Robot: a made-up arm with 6 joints.
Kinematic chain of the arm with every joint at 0, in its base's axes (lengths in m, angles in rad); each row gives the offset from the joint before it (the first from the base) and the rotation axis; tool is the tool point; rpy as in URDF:
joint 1: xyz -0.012 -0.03 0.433 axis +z
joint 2: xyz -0.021 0 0.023 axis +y
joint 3: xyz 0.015 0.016 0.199 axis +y
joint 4: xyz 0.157 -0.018 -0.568 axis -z
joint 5: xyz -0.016 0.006 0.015 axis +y
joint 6: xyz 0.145 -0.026 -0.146 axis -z
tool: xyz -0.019 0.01 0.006 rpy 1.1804 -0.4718 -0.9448
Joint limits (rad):
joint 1: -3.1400..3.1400
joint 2: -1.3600..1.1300
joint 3: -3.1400..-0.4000
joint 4: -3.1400..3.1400
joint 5: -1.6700..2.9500
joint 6: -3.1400..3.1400
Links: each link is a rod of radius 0.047 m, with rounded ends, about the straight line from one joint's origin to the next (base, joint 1, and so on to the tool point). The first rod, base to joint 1, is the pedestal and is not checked.
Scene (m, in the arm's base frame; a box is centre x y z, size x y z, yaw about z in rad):
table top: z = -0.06
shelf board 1: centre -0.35 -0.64 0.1 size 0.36 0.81 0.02 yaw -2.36
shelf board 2: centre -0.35 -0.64 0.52 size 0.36 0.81 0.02 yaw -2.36
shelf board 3: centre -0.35 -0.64 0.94 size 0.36 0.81 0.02 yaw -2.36
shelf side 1: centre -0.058 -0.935 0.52 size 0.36 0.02 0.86 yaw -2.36
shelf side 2: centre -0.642 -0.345 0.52 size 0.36 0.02 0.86 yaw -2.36
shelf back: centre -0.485 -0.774 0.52 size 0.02 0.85 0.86 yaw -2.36
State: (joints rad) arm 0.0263 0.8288 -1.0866 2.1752 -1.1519 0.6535
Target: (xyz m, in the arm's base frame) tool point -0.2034 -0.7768 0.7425
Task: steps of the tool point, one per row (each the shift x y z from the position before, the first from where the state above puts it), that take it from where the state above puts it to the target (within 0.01 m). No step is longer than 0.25 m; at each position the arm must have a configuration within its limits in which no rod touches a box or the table.
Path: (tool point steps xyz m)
1: 0.0532 -0.1008 0.0866
2: -0.0048 -0.1222 0.1132
3: -0.0696 -0.1109 0.1324
4: -0.1235 -0.0666 0.1424
5: -0.1504 0.0020 0.1424
6: -0.0709 -0.0856 0.0000
7: -0.0741 -0.0732 0.0022
8: -0.0740 -0.0586 -0.0022

